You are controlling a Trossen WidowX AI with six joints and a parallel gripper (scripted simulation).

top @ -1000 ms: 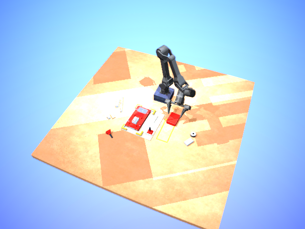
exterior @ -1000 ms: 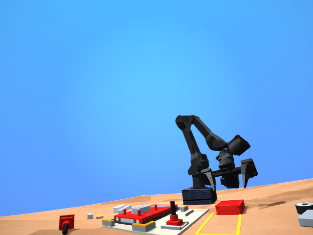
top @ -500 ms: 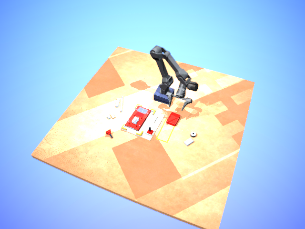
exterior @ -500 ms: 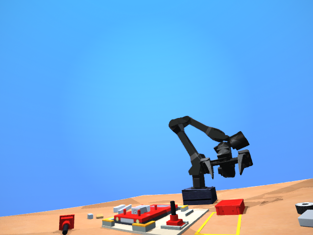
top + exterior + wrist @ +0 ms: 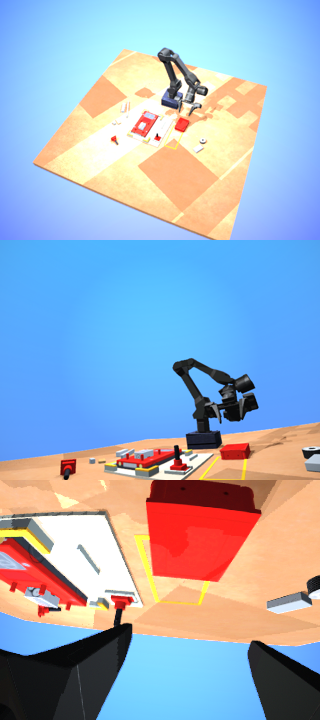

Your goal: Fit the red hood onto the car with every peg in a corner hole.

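The red hood is 20 mm ahead of my gripper tip and 80 mm below it. Also, from my gripper tip: grey engine block (140 mm ahead, 250 mm to the right, 70 mm below); jig (120 mm ahead, 210 mm to the right, 90 mm below); black wheel (100 mm ahead, 170 mm to the left, 90 mm below).
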